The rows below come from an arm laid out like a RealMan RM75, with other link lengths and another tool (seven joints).
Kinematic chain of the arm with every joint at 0, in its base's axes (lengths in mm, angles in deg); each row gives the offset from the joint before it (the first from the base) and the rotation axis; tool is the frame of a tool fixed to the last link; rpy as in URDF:
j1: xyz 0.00 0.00 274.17 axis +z
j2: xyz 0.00 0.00 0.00 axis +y
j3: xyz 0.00 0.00 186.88 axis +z
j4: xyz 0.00 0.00 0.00 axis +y
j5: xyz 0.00 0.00 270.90 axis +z
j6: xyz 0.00 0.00 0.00 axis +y
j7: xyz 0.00 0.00 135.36 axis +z
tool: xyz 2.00 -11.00 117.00 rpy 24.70 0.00 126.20
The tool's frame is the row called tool.
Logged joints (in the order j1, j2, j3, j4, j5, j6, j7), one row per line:
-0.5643 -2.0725 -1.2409 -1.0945 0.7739 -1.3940 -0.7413
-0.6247 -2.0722 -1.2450 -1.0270 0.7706 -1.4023 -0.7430
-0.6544 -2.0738 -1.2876 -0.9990 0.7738 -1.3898 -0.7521
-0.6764 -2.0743 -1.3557 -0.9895 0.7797 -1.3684 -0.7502
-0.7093 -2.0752 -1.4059 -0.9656 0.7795 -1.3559 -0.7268
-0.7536 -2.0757 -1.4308 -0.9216 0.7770 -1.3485 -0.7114
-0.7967 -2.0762 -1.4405 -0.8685 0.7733 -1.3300 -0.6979
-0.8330 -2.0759 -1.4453 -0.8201 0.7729 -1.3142 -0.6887
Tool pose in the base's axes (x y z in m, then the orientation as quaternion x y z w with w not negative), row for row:
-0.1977 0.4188 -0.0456 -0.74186 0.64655 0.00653 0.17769
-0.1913 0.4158 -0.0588 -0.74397 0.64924 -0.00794 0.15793
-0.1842 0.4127 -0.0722 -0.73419 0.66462 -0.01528 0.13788
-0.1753 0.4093 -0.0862 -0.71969 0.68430 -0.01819 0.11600
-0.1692 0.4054 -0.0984 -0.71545 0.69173 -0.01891 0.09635
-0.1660 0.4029 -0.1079 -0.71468 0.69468 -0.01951 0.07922
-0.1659 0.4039 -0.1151 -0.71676 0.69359 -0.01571 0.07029
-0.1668 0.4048 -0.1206 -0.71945 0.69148 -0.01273 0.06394
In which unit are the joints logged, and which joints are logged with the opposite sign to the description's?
The joints are logged in radians. Opposite sign: j3, j4, j5, j7.
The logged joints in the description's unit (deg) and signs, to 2 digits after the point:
-32.33 -118.75 71.10 62.71 -44.34 -79.87 42.47
-35.79 -118.73 71.33 58.84 -44.15 -80.35 42.57
-37.49 -118.82 73.77 57.24 -44.34 -79.63 43.09
-38.75 -118.85 77.68 56.69 -44.67 -78.40 42.98
-40.64 -118.90 80.55 55.32 -44.66 -77.69 41.64
-43.18 -118.93 81.98 52.80 -44.52 -77.26 40.76
-45.65 -118.96 82.53 49.76 -44.31 -76.20 39.99
-47.73 -118.94 82.81 46.99 -44.28 -75.30 39.46

